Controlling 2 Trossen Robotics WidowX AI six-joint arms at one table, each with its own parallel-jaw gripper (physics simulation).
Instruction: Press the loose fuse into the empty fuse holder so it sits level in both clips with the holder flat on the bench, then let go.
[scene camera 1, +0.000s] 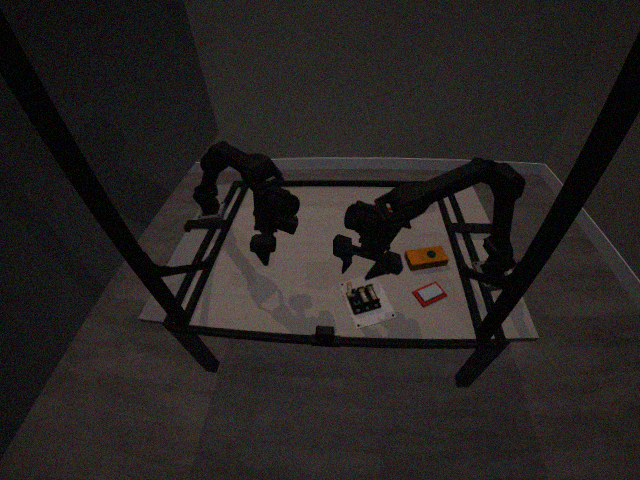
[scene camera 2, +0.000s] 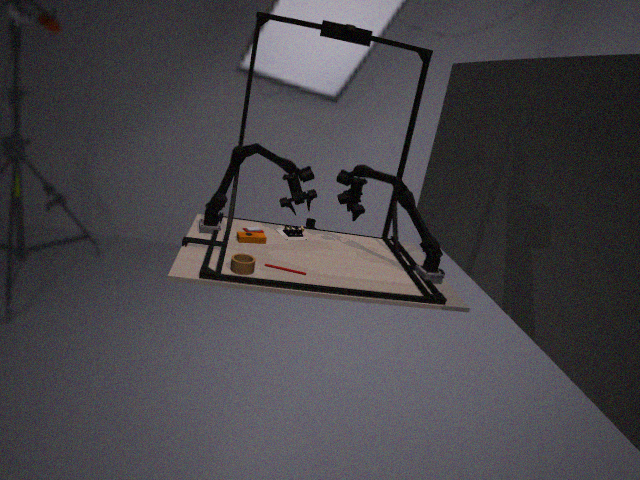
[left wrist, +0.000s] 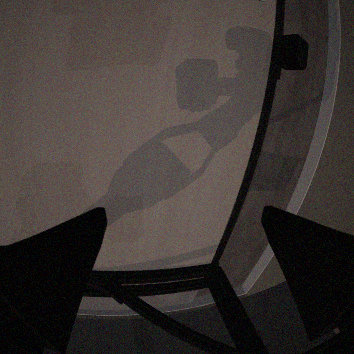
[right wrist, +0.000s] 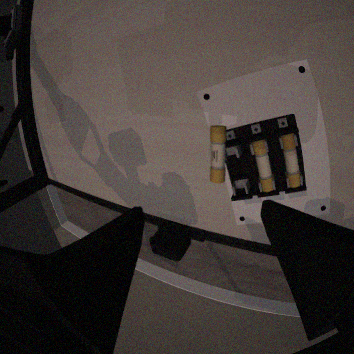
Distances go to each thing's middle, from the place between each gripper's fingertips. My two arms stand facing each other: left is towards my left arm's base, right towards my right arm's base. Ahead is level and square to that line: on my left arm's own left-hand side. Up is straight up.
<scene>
I see the orange box (scene camera 1: 430, 257) 220 mm ahead of my right hand, 190 mm to the right of it and 100 mm below it.
Now: the orange box 250 mm ahead of my left hand, 430 mm to the right of it and 130 mm below it.
</scene>
